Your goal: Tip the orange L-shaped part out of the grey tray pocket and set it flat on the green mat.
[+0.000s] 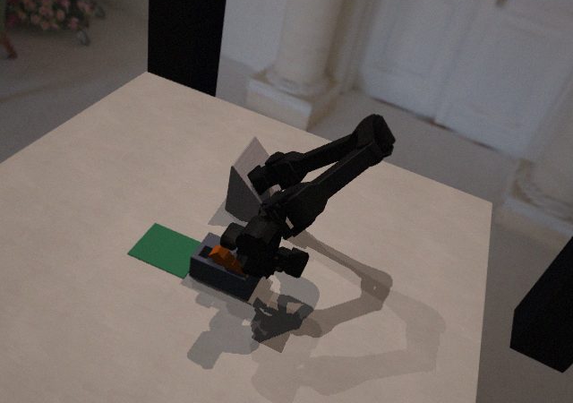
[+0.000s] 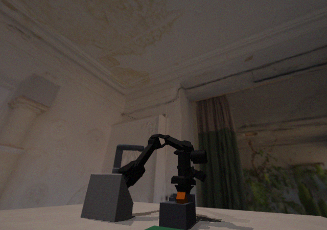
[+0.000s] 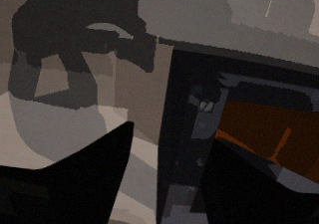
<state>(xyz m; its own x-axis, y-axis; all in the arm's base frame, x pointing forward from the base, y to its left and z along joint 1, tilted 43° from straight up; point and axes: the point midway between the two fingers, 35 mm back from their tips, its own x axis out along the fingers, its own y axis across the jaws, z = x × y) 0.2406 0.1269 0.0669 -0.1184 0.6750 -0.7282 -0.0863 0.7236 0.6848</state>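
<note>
The orange L-shaped part is 5 cm to the right of my gripper tip and 1 cm below it. The rest, counted from my gripper tip: green mat (23 cm to the right, 7 cm below, 2 cm ahead).
</note>
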